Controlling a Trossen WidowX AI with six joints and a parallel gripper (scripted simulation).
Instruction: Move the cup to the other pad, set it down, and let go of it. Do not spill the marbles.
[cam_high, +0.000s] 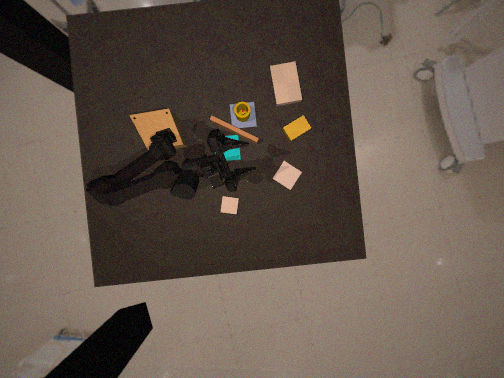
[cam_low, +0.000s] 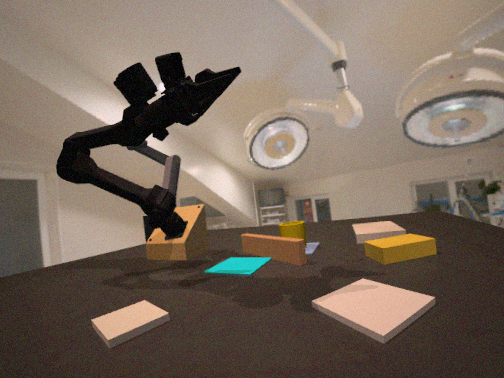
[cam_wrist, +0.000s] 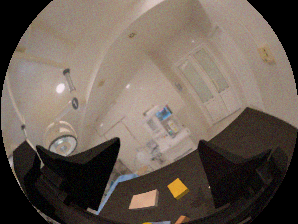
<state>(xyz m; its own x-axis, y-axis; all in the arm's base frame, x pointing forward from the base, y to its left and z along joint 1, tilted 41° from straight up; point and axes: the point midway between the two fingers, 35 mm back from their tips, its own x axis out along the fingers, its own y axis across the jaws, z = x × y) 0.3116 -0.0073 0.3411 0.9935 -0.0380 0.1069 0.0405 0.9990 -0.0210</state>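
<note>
Now: gripper tip 20 mm short of the yellow cup, 260 mm to the right of it and 340 mm above it. The rest, counted from my gripper tip: cyan pad 90 mm behind, 130 mm to the left, 380 mm below; brown wooden bar 30 mm behind, 190 mm to the left, 350 mm below.
</note>
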